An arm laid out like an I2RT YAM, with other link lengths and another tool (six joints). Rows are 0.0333 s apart.
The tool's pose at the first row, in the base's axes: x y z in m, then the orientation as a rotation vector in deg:
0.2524, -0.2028, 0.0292, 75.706, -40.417, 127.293
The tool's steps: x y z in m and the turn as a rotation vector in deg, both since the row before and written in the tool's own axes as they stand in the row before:
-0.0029, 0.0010, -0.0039, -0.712, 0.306, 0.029
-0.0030, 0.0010, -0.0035, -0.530, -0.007, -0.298
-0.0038, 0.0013, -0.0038, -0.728, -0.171, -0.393
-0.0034, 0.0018, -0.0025, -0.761, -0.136, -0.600
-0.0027, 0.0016, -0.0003, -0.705, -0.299, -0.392
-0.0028, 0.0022, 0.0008, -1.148, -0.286, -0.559
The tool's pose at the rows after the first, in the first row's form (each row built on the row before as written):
0.2505, -0.2015, 0.0248, 74.994, -41.055, 127.020
0.2489, -0.2004, 0.0205, 74.771, -41.356, 126.445
0.2473, -0.1994, 0.0153, 74.653, -41.840, 125.587
0.2460, -0.1995, 0.0109, 74.494, -42.172, 124.562
0.2459, -0.2008, 0.0081, 74.531, -42.674, 123.655
0.2461, -0.2033, 0.0055, 74.342, -43.467, 122.338

